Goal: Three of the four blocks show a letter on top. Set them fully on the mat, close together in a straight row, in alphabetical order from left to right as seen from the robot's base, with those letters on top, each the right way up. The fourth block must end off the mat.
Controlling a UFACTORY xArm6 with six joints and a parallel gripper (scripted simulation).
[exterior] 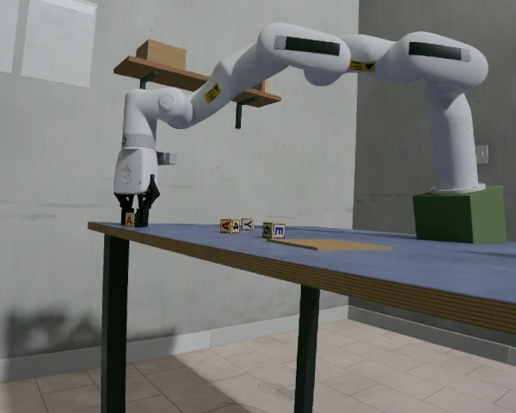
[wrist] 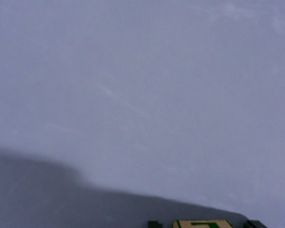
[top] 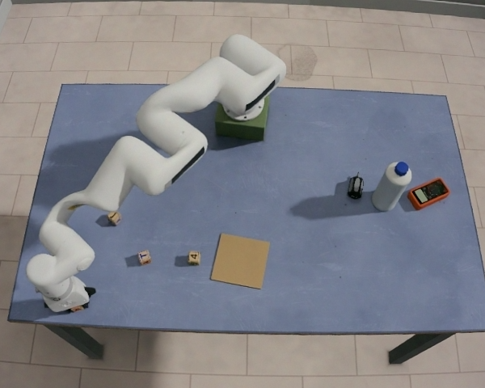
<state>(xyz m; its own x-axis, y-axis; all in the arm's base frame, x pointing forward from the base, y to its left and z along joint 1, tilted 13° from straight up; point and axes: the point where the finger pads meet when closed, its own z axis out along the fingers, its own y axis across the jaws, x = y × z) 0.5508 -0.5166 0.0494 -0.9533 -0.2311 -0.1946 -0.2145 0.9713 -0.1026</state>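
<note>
Now: the wooden block 1 cm below my hand. Also, from my hand: black object: 28 cm behind, 83 cm to the left; then tan mat: 8 cm behind, 46 cm to the left, 2 cm below; then orange multimeter: 22 cm behind, 106 cm to the left, 1 cm below.
</note>
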